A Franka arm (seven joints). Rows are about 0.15 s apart.
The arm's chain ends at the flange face. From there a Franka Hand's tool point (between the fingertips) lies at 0.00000 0.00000 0.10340 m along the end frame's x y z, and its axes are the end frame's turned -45 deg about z.
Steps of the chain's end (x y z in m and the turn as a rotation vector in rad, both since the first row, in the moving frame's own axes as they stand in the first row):
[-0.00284 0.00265 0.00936 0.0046 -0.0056 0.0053]
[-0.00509 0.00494 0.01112 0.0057 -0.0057 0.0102]
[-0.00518 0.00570 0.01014 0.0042 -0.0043 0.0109]
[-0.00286 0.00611 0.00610 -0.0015 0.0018 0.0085]
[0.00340 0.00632 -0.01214 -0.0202 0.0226 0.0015]
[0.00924 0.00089 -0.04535 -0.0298 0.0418 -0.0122]
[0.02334 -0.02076 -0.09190 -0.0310 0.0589 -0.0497]
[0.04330 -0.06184 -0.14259 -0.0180 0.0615 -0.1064]
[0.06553 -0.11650 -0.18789 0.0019 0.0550 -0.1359]
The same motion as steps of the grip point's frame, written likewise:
[-0.00395 -0.00088 0.00936 0.0072 -0.0007 0.0053]
[-0.00709 -0.00094 0.01112 0.0081 0.0000 0.0102]
[-0.00770 -0.00025 0.01014 0.0060 -0.0001 0.0109]
[-0.00632 0.00254 0.00610 -0.0023 0.0002 0.0085]
[-0.00189 0.01000 -0.01219 -0.0303 0.0017 0.0015]
[0.00681 0.01239 -0.04549 -0.0506 0.0085 -0.0122]
[0.03338 0.00834 -0.09213 -0.0636 0.0197 -0.0497]
[0.07783 -0.00748 -0.14280 -0.0562 0.0308 -0.1064]
[0.13312 -0.03245 -0.18805 -0.0375 0.0402 -0.1359]

